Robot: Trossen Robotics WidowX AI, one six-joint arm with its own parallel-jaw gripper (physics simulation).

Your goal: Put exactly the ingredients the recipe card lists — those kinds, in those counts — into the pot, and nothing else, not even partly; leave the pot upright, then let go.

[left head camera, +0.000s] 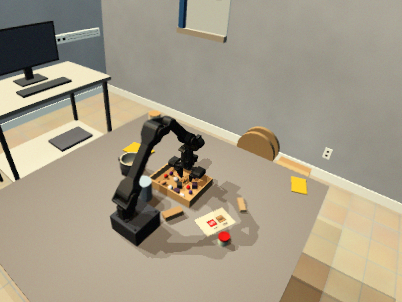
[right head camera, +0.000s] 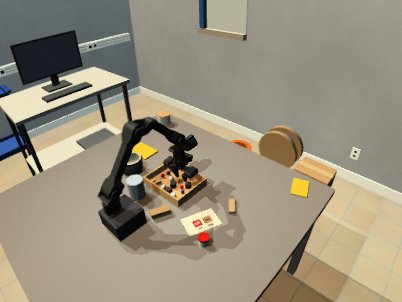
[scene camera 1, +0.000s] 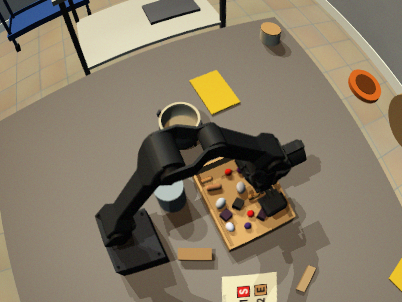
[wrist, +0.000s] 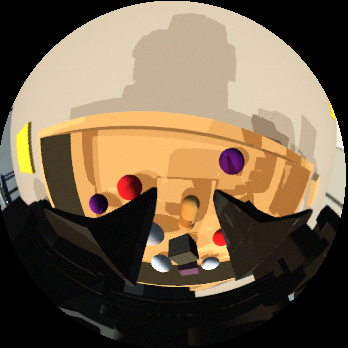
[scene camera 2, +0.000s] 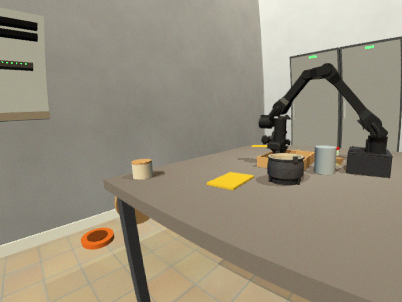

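Where they show: gripper, between the fingertips: (left head camera: 186, 179) (right head camera: 181, 179) (scene camera 1: 258, 192) (wrist: 185, 193); arm's base, origin of its link: (left head camera: 126, 214) (right head camera: 113, 210) (scene camera 1: 119, 235) (scene camera 2: 375, 152).
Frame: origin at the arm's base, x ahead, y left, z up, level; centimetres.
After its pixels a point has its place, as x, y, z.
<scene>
The dark pot (scene camera 1: 180, 104) @(28.5, 30.6, 0.1) (scene camera 2: 285, 170) @(24.4, 31.5, -3.0) stands upright, partly behind the arm in scene camera 1. The wooden tray (scene camera 1: 263, 233) @(35.2, -12.1, -3.7) (wrist: 150, 120) holds red balls (scene camera 1: 250, 213) @(34.6, -4.8, -5.6), purple balls (scene camera 1: 247, 225) @(32.6, -7.7, -5.6), white egg shapes (scene camera 1: 220, 203) @(28.3, 0.9, -5.0), dark cubes (scene camera 1: 238, 203) @(32.7, -1.0, -5.0) and brown cylinders (scene camera 1: 214, 187) @(28.7, 6.1, -5.8). My gripper (left head camera: 186, 175) @(39.5, 0.3, -7.5) (scene camera 1: 257, 192) @(39.5, 0.3, -7.5) (wrist: 185, 193) @(39.5, 0.3, -7.5) is open and empty, pointing down low over the tray. A tan cylinder (wrist: 189, 212) @(38.6, -0.1, -6.0) lies beneath the gap between the fingertips, in the wrist view. The recipe card (left head camera: 202, 221) @(22.8, -21.9, -8.0) (scene camera 1: 230, 290) @(21.6, -23.7, -8.0) shows a red S and a brown E; a 2 beside the E is partly cut off.
A blue-grey cylinder (scene camera 1: 170, 196) @(16.7, 5.1, 1.9) (scene camera 2: 325, 160) @(16.2, 11.7, -2.6) stands between the arm base and the tray. Two wooden blocks (scene camera 1: 195, 254) @(16.9, -10.2, -5.1) (scene camera 1: 306, 278) @(42.0, -30.5, -6.5), a yellow sheet (scene camera 1: 215, 92) @(41.5, 35.7, -7.3), a red-topped jar (left head camera: 224, 238) @(18.0, -35.6, -3.8) and an orange-topped jar (scene camera 1: 270, 33) @(70.7, 51.0, -1.3) are on the table.
</scene>
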